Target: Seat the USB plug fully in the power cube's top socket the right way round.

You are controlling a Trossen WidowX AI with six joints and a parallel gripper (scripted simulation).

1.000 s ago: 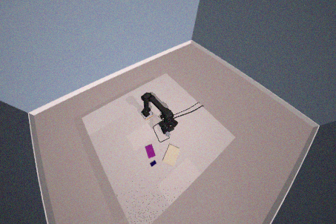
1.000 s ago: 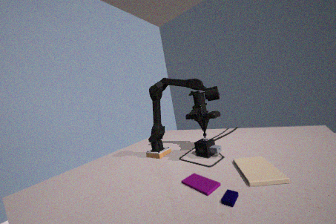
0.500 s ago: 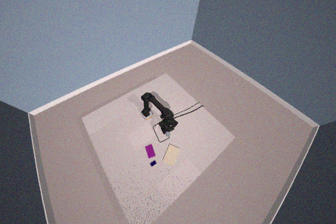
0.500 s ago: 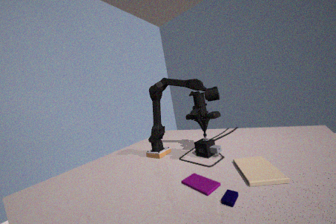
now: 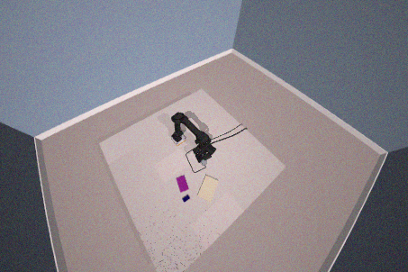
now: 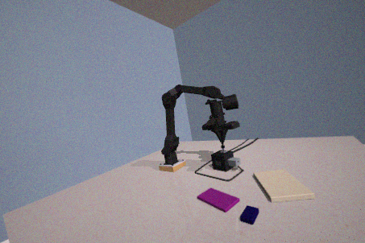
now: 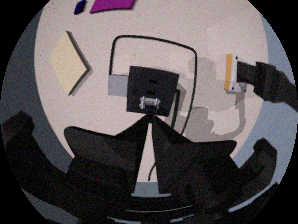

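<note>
The USB plug is 20 mm below my gripper tip. Also, from my gripper tip: magenta flat block (290 mm to the right, 120 mm below, 40 mm ahead); then dark blue block (350 mm to the right, 150 mm ahead, 120 mm below); then tan flat slab (230 mm ahead, 170 mm to the right, 120 mm below).
</note>
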